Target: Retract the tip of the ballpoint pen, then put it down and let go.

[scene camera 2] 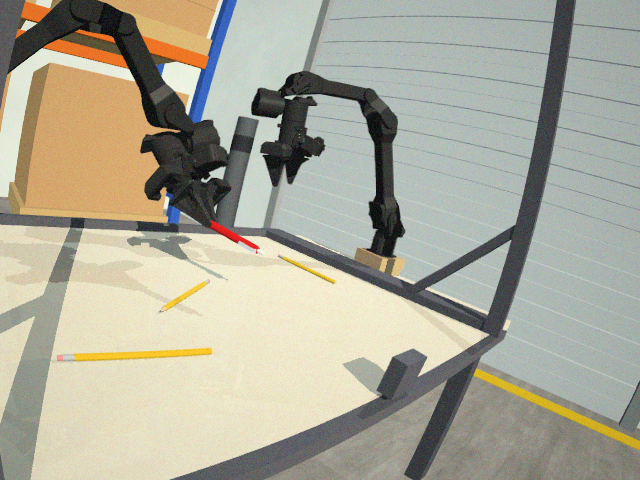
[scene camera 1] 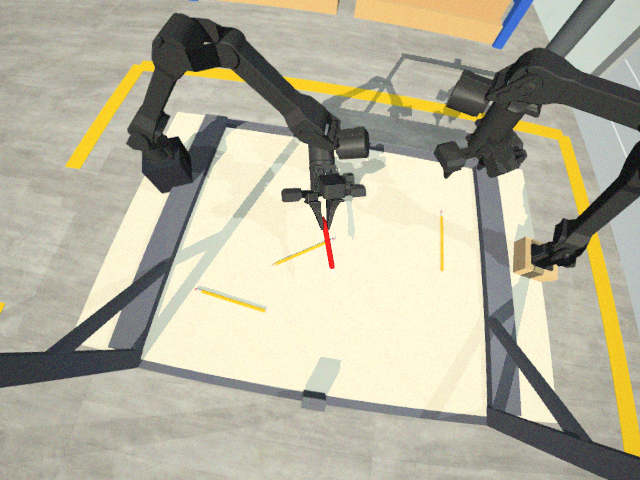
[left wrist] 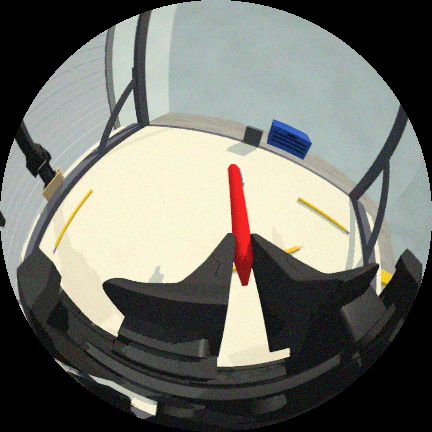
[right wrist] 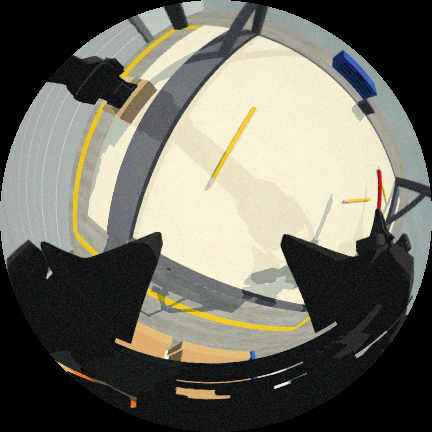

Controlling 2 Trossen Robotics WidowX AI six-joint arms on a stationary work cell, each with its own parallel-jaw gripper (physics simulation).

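Pixels of known places: left gripper, fingertip midpoint: point(scene camera 2: 212, 226) point(scene camera 1: 325, 229) point(left wrist: 240, 238) point(right wrist: 377, 208); right gripper, fingertip midpoint: point(scene camera 2: 282, 185) point(scene camera 1: 461, 173) point(right wrist: 224, 240); left arm's base, origin of the base link: point(scene camera 1: 160, 153); right arm's base, origin of the base link: point(scene camera 2: 381, 253) point(scene camera 1: 541, 257) point(left wrist: 49, 178) point(right wrist: 121, 94).
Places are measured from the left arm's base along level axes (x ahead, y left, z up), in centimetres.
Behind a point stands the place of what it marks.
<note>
The red ballpoint pen point(scene camera 1: 329, 248) {x 36.5, y -37.1, z 0.2 cm} point(scene camera 2: 232, 235) {x 35.9, y -36.8, z 0.0 cm} point(left wrist: 239, 210) {x 36.8, y -34.3, z 0.7 cm} point(right wrist: 379, 187) {x 36.9, y -37.2, z -0.1 cm} is held in the air, slanting down away from the fingers. My left gripper point(scene camera 1: 325, 225) {x 36.8, y -32.4, z 0.1 cm} point(scene camera 2: 209, 222) {x 36.8, y -32.4, z 0.1 cm} point(left wrist: 240, 238) {x 36.8, y -32.4, z 0.1 cm} is shut on it near its tapered end. In the left wrist view that taper points back between the fingers, and no metal tip shows past it. A small pale piece shows at the pen's far end in scene camera 2. My right gripper point(scene camera 2: 282, 183) {x 71.9, y -28.6, z 6.9 cm} point(right wrist: 224, 240) {x 71.9, y -28.6, z 6.9 cm} is open and empty, high above the table point(scene camera 1: 361, 335) {x 39.9, y -57.5, z -10.7 cm} point(scene camera 2: 289, 387) {x 18.3, y -56.1, z -10.6 cm}, away from the pen.
Three yellow pencils lie on the table: one pencil point(scene camera 1: 442, 242) {x 70.3, y -40.2, z -9.9 cm} point(scene camera 2: 310, 269) {x 69.8, y -40.8, z -9.9 cm} at the right, one pencil point(scene camera 1: 299, 253) {x 30.2, y -33.3, z -10.0 cm} point(scene camera 2: 185, 295) {x 30.2, y -33.5, z -10.0 cm} near the pen, one pencil point(scene camera 1: 232, 299) {x 11.1, y -40.9, z -10.0 cm} point(scene camera 2: 142, 354) {x 10.5, y -41.2, z -10.1 cm} farther left. A dark block point(scene camera 1: 313, 399) {x 25.0, y -66.8, z -4.9 cm} point(scene camera 2: 402, 374) {x 22.2, y -67.4, z -6.4 cm} stands at the front edge.
</note>
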